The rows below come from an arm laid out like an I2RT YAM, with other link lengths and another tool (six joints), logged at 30 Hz.
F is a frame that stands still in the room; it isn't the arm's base.
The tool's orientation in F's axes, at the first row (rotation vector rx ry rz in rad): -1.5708 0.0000 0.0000
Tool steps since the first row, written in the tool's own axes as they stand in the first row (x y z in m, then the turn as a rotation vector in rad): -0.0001 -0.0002 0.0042 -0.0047 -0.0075 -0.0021; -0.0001 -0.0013 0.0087 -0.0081 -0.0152 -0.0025; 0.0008 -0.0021 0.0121 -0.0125 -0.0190 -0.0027; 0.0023 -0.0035 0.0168 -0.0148 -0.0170 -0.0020; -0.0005 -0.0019 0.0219 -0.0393 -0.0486 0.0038; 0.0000 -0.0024 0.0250 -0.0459 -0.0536 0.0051; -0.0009 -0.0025 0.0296 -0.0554 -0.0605 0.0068; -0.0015 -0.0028 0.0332 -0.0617 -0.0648 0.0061; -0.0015 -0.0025 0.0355 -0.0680 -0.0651 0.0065; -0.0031 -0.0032 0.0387 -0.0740 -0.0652 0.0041; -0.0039 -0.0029 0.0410 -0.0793 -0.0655 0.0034; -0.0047 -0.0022 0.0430 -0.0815 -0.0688 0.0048; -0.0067 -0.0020 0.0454 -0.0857 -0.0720 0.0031
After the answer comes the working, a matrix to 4 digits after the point.
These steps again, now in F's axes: -0.0001 0.0042 0.0002 -0.0047 -0.0021 0.0075; -0.0001 0.0087 0.0013 -0.0081 -0.0025 0.0152; 0.0008 0.0121 0.0021 -0.0125 -0.0027 0.0190; 0.0023 0.0168 0.0035 -0.0148 -0.0020 0.0170; -0.0005 0.0219 0.0019 -0.0393 0.0038 0.0486; 0.0000 0.0250 0.0024 -0.0459 0.0051 0.0536; -0.0009 0.0296 0.0025 -0.0554 0.0068 0.0605; -0.0015 0.0332 0.0028 -0.0617 0.0061 0.0648; -0.0015 0.0355 0.0025 -0.0680 0.0065 0.0651; -0.0031 0.0387 0.0032 -0.0740 0.0041 0.0652; -0.0039 0.0410 0.0029 -0.0793 0.0034 0.0655; -0.0047 0.0430 0.0022 -0.0815 0.0048 0.0688; -0.0067 0.0454 0.0020 -0.0857 0.0031 0.0720
The tool's axes in the first row as the columns of a matrix, in F's axes (rounded; the answer above uses it unrounded):
1.0000 0.0000 0.0000
0.0000 0.0000 1.0000
0.0000 -1.0000 0.0000

